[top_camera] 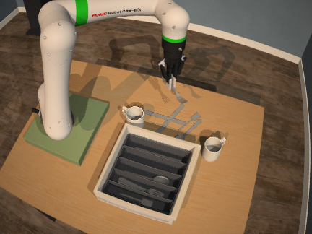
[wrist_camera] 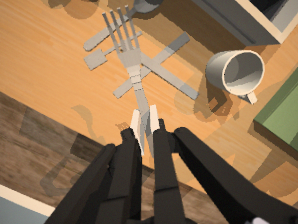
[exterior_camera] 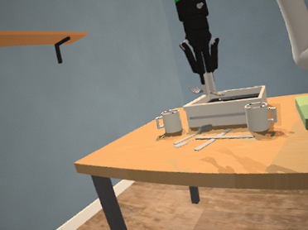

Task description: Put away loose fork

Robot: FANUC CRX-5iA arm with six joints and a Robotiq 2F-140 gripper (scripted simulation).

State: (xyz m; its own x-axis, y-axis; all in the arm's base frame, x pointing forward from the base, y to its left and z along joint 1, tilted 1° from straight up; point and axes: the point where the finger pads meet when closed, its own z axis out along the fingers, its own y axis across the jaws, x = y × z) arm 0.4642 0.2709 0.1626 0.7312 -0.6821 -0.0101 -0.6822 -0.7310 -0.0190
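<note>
Right now the cutlery tray is 30 mm ahead of my hand, 380 mm to the right of it and 140 mm below it.
</note>
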